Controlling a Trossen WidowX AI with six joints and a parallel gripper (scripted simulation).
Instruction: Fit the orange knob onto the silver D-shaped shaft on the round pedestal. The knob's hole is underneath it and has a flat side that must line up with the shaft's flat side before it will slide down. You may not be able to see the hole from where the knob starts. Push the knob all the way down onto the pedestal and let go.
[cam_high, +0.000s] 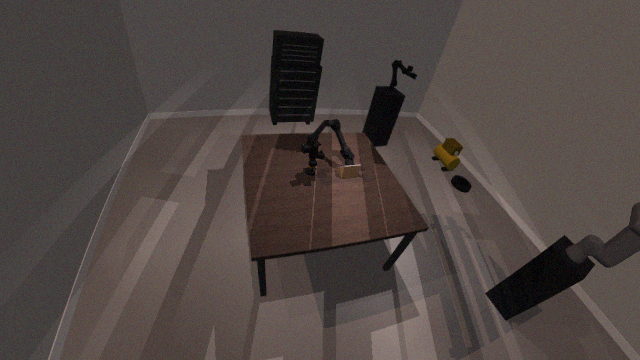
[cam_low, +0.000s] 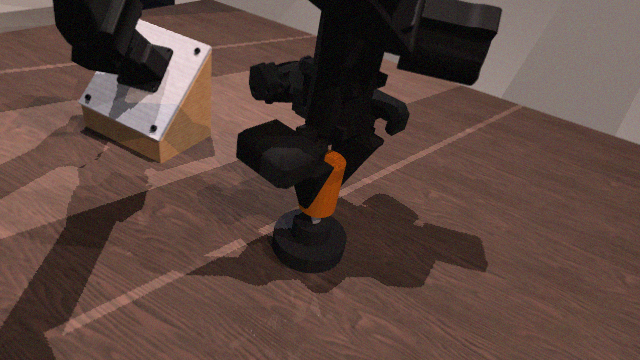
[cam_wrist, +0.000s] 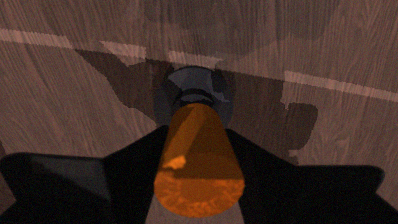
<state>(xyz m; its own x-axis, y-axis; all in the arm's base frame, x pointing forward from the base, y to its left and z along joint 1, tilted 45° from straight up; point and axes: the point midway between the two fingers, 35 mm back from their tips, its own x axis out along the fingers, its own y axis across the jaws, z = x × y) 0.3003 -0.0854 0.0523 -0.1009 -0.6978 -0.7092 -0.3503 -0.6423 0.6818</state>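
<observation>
Right now my gripper tip is 30 mm below the orange knob. The rest, counted from my gripper tip: round dark pedestal (40 mm below).
</observation>
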